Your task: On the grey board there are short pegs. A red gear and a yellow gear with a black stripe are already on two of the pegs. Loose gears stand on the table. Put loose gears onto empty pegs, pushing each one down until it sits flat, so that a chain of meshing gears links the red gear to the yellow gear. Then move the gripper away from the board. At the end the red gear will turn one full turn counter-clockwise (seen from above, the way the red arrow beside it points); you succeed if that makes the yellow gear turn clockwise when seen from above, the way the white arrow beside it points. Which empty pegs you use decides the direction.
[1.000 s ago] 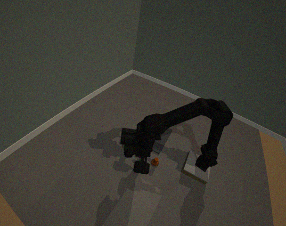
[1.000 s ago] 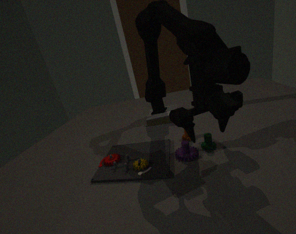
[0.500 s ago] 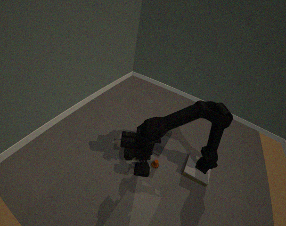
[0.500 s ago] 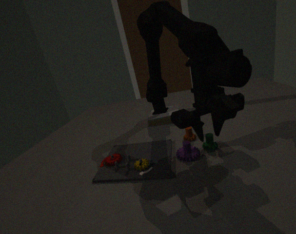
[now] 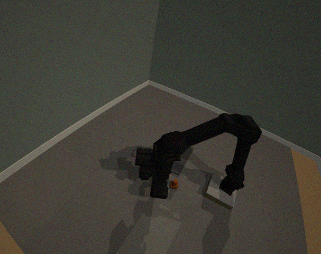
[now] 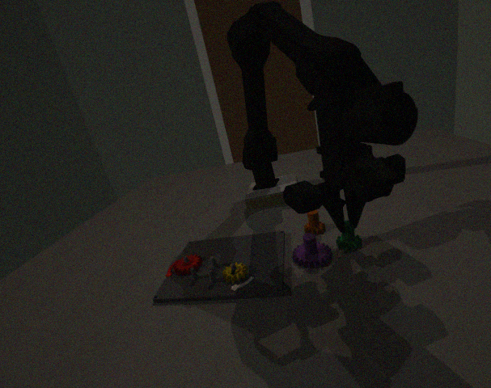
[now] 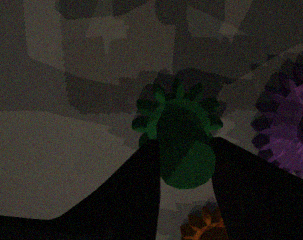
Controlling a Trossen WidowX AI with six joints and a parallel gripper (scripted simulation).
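Right now the red gear is 8 cm ahead of my gripper tip, 28 cm to the right of it and 1 cm below it. The rest, counted from my gripper tip: purple gear 4 cm ahead, 6 cm to the right, 1 cm below; then green gear 1 cm below; then orange gear 5 cm behind, 6 cm to the right, 1 cm below.
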